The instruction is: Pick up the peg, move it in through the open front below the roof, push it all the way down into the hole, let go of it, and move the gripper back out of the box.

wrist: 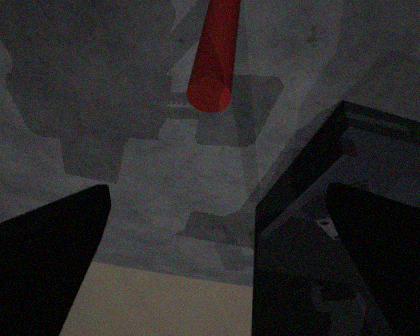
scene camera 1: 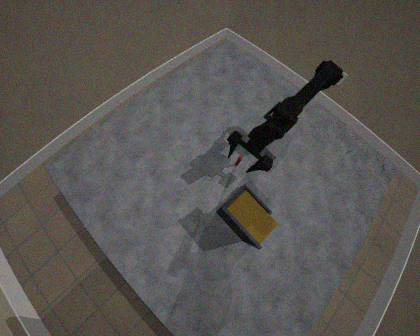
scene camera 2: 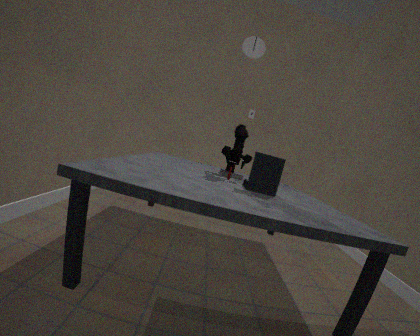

Note:
The gripper [scene camera 1: 237,164] is open, holding nothing. Also in view: a red peg [wrist: 209,89]. Further things: a dark box [wrist: 300,273].
The gripper shows as well in the wrist view [wrist: 220,194].

